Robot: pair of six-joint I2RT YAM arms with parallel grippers.
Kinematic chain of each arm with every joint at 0, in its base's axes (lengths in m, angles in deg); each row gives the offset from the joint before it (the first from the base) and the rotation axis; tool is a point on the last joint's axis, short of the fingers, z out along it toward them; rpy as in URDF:
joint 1: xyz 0 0 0.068 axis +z
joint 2: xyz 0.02 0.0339 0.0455 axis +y
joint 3: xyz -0.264 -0.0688 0 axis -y
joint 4: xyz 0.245 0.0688 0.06 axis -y
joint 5: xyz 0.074 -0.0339 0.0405 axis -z
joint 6: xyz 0.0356 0 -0.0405 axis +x
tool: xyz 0 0 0 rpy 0 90 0
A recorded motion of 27 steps. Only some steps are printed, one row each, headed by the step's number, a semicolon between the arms.
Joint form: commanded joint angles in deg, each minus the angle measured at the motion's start. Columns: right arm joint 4, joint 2, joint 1, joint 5, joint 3, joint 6; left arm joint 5, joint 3, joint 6, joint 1, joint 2, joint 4.
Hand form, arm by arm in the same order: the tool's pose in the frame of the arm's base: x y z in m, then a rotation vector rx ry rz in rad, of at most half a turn. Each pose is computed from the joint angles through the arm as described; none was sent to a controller.
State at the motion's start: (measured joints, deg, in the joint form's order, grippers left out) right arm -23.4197 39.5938 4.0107 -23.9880 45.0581 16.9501; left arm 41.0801 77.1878 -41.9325 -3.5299 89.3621 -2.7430
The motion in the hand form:
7: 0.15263 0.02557 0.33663 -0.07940 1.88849 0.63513; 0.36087 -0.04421 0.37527 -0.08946 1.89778 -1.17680
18: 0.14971 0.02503 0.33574 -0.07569 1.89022 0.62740; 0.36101 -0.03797 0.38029 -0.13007 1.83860 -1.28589
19: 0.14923 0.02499 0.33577 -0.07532 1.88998 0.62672; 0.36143 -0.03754 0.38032 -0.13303 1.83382 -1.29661
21: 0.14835 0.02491 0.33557 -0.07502 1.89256 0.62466; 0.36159 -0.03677 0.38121 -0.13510 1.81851 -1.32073
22: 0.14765 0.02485 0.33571 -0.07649 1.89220 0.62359; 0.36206 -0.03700 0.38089 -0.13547 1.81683 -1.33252
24: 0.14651 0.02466 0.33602 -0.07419 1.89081 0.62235; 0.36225 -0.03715 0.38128 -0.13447 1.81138 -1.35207
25: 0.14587 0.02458 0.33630 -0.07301 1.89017 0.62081; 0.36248 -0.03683 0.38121 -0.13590 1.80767 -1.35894
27: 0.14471 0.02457 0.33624 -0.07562 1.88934 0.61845; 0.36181 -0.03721 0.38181 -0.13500 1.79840 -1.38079
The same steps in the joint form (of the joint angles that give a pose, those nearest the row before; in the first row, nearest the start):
7: -0.03 -0.38 0.25 0.55 0.65 -0.04; -0.61 2.09 0.38 0.19 -0.92 -0.86
18: -0.66 -1.15 0.21 0.91 0.39 -0.16; 2.54 0.81 -7.00 1.41 -1.21 5.45
19: -0.75 -1.26 0.21 0.96 0.38 -0.16; 2.86 0.70 -7.70 1.50 -1.13 6.12
21: -1.09 -1.45 0.23 1.05 0.38 -0.24; 3.56 0.33 -9.30 1.67 -1.13 7.91
22: -1.25 -1.60 0.23 1.05 0.39 -0.33; 3.94 0.25 -9.90 1.66 -1.01 8.43
24: -1.44 -1.88 0.21 1.15 0.40 -0.26; 4.59 0.11 -10.94 1.68 -0.94 9.36
25: -1.58 -2.02 0.22 1.26 0.44 -0.25; 4.78 -0.01 -11.42 1.75 -0.90 9.90
27: -1.78 -2.30 0.26 1.33 0.38 -0.41; 5.38 -0.40 -12.73 1.73 -1.02 11.24

